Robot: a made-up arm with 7 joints.
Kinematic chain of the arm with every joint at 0, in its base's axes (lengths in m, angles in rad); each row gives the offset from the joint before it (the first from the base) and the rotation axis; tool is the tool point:
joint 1: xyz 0 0 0 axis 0 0.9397 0.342
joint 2: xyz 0 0 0 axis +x
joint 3: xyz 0 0 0 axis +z
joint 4: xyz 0.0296 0 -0.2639 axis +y
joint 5: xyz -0.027 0 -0.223 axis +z
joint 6: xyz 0 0 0 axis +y
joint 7: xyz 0 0 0 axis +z
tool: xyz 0 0 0
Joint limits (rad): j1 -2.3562..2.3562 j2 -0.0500..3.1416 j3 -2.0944..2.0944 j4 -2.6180..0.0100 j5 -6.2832..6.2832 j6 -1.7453..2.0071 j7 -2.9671..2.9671
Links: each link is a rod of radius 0.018 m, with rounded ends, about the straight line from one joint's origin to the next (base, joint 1, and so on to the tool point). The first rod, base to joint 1, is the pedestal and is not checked.
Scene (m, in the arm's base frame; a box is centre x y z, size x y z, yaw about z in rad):
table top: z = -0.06
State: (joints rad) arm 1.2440 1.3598 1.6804 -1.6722 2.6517 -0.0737 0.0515
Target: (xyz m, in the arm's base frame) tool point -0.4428 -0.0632 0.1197
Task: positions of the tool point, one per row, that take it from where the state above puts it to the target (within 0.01 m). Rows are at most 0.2 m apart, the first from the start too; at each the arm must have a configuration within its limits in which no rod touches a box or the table.
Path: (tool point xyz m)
1: -0.0569 0.3705 0.1181
2: -0.2000 0.3518 0.0885
3: -0.3335 0.2623 0.0868
4: -0.4219 0.1148 0.1039
5: -0.4428 -0.0632 0.1197

